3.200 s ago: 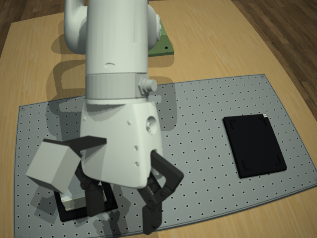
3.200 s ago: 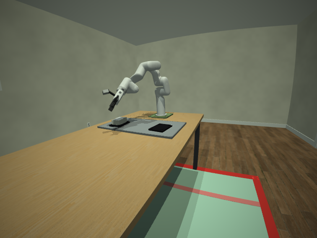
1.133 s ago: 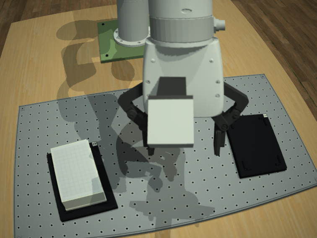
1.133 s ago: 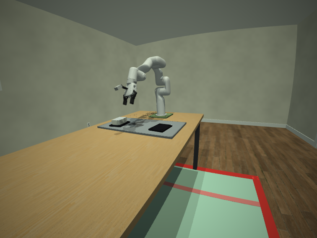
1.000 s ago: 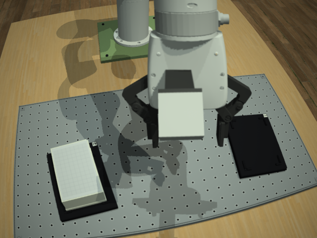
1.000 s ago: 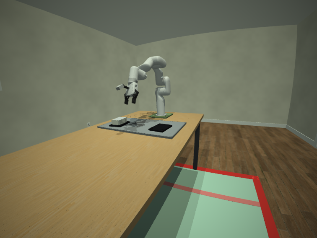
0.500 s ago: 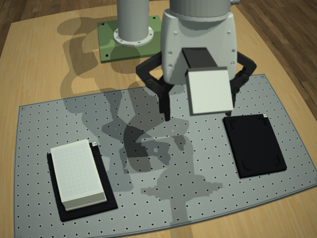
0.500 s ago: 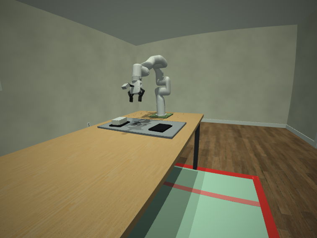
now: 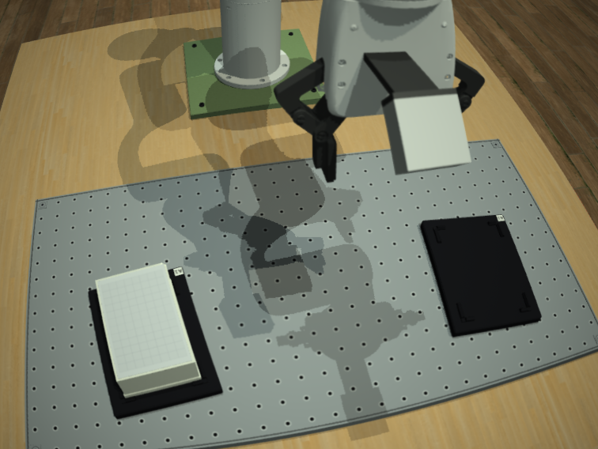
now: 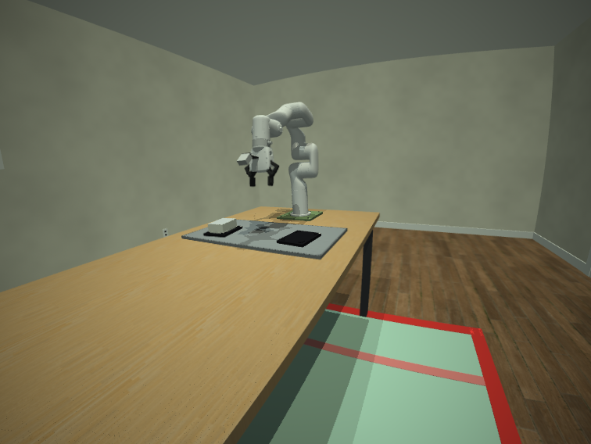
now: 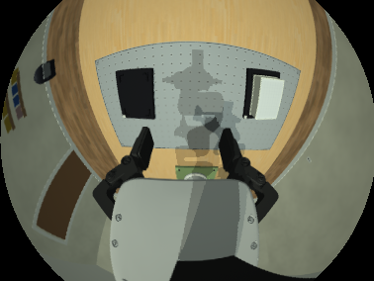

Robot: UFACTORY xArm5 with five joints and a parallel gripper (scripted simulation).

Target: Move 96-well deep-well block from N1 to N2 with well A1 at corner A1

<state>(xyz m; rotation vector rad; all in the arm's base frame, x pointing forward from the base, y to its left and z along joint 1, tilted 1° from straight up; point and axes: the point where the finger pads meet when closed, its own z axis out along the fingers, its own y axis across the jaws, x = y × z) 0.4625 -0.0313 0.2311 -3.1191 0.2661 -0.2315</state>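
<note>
My hand is 2 cm past the deep-well block, 23 cm to the left of it and 19 cm above it.
</note>
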